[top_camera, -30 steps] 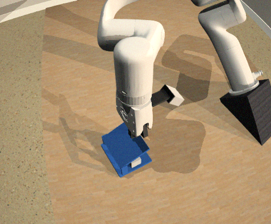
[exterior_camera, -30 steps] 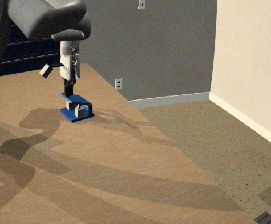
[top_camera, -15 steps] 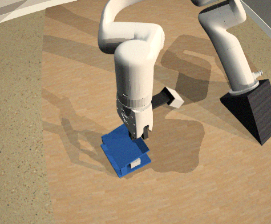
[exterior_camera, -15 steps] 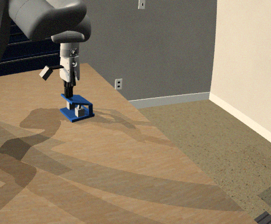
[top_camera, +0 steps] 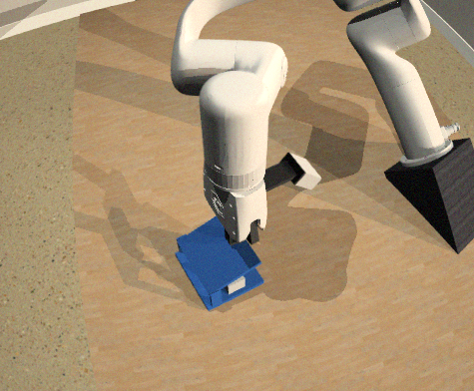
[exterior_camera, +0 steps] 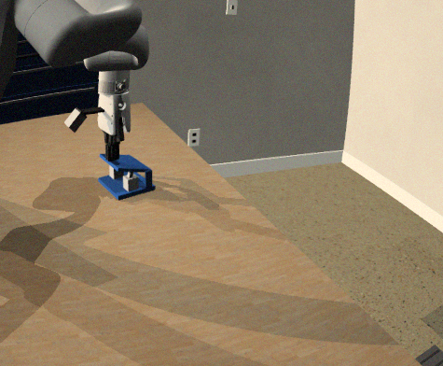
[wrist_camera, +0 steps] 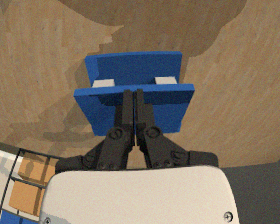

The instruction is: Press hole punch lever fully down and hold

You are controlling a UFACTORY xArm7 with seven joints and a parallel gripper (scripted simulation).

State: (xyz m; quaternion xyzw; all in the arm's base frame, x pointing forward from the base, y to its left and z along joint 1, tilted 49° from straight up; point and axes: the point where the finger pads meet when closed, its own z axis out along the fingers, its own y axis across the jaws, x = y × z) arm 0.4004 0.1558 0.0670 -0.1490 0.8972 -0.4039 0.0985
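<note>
The blue hole punch lies 4 cm ahead of my hand, 1 cm to the left of it and 6 cm below it.
</note>
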